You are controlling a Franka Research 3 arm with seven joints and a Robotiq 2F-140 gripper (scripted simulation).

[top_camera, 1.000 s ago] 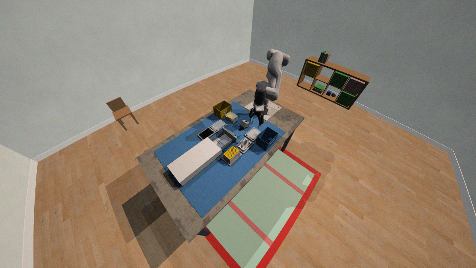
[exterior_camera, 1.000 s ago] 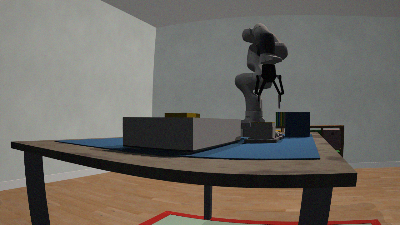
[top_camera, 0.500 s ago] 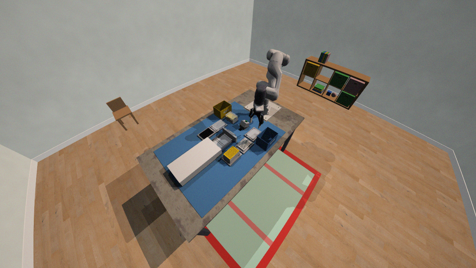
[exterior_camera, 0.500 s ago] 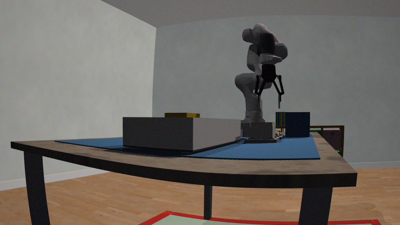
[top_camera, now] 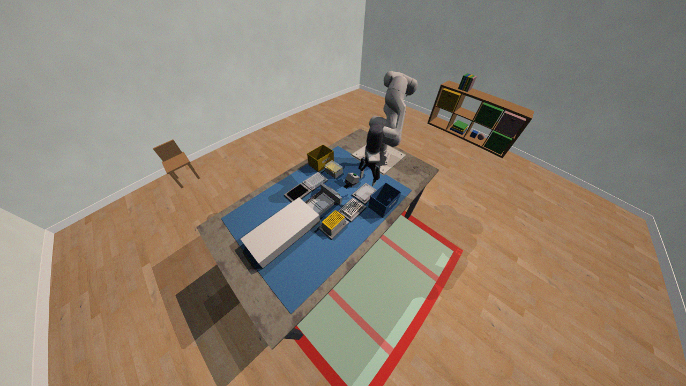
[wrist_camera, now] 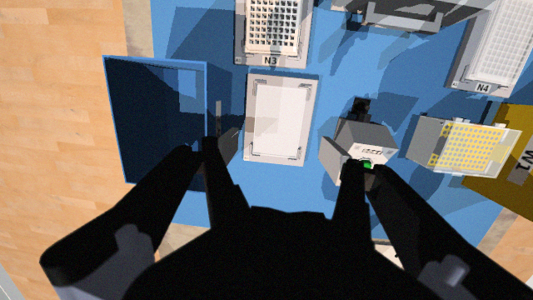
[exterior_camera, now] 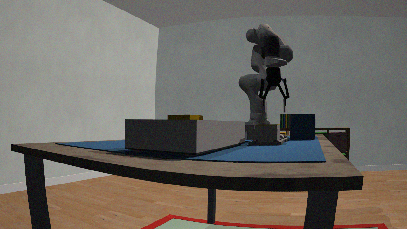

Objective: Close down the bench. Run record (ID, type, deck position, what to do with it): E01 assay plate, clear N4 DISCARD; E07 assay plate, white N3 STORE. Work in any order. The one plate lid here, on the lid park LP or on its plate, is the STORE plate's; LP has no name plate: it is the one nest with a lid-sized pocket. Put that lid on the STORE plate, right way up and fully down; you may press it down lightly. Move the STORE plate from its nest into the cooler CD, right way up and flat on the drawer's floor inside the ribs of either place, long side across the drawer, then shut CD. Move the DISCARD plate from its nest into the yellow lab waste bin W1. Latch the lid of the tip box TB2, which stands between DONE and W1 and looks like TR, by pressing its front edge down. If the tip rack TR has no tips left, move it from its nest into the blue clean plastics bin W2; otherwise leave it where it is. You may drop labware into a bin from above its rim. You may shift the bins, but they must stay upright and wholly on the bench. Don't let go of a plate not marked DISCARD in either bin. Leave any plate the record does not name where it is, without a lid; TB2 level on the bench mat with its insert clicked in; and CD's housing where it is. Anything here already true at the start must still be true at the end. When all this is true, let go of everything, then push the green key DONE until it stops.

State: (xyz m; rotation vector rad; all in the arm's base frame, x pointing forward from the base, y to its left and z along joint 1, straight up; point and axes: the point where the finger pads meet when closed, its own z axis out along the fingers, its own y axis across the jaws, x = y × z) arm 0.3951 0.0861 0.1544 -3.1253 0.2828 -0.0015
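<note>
The plate lid lies 140 mm below my hand. Also, from my hand: lid park nest (150 mm below); blue bin W2 (20 mm ahead, 160 mm to the left, 120 mm below); white plate (180 mm ahead, 10 mm to the right, 140 mm below).
</note>
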